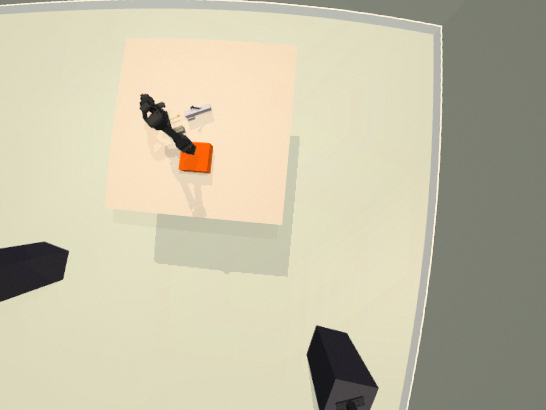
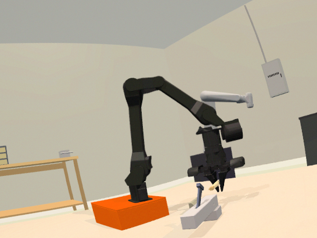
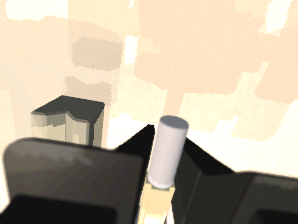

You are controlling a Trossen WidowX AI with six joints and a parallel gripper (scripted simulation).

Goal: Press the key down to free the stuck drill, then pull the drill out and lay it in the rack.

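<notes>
Right now my gripper tip is 20 mm short of the drill, 30 mm to the left of it and 30 mm below it. From my gripper tip the other things lie so: blue key (120 mm ahead, 170 mm to the right, 40 mm above); then rack (30 mm behind, 70 mm to the right, 30 mm below).
</notes>
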